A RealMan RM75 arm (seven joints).
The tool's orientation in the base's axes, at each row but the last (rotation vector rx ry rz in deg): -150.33, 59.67, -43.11; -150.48, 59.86, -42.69; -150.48, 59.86, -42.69; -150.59, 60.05, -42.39; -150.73, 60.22, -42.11; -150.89, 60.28, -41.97; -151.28, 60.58, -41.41; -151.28, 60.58, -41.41; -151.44, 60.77, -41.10
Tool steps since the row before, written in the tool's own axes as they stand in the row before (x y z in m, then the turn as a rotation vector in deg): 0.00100, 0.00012, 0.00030, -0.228, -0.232, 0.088; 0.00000, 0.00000, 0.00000, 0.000, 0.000, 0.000; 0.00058, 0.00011, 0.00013, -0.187, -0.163, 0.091; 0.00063, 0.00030, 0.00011, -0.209, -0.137, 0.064; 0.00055, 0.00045, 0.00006, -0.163, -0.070, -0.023; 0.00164, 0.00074, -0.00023, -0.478, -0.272, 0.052; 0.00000, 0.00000, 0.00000, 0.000, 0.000, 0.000; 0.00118, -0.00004, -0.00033, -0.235, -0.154, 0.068; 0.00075, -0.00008, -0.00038, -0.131, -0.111, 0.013
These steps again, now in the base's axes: 0.00071, -0.00077, 0.00008, 0.040, 0.326, -0.073; 0.00000, 0.00000, 0.00000, 0.000, 0.000, 0.000; 0.00036, -0.00048, 0.00007, 0.027, 0.248, -0.086; 0.00027, -0.00065, 0.00003, -0.016, 0.244, -0.081; 0.00011, -0.00070, -0.00001, -0.072, 0.163, -0.015; 0.00047, -0.00167, 0.00053, -0.110, 0.528, -0.121; 0.00000, 0.00000, 0.00000, 0.000, 0.000, 0.000; 0.00059, -0.00079, 0.00073, -0.021, 0.274, -0.088; 0.00032, -0.00047, 0.00063, -0.009, 0.171, -0.019
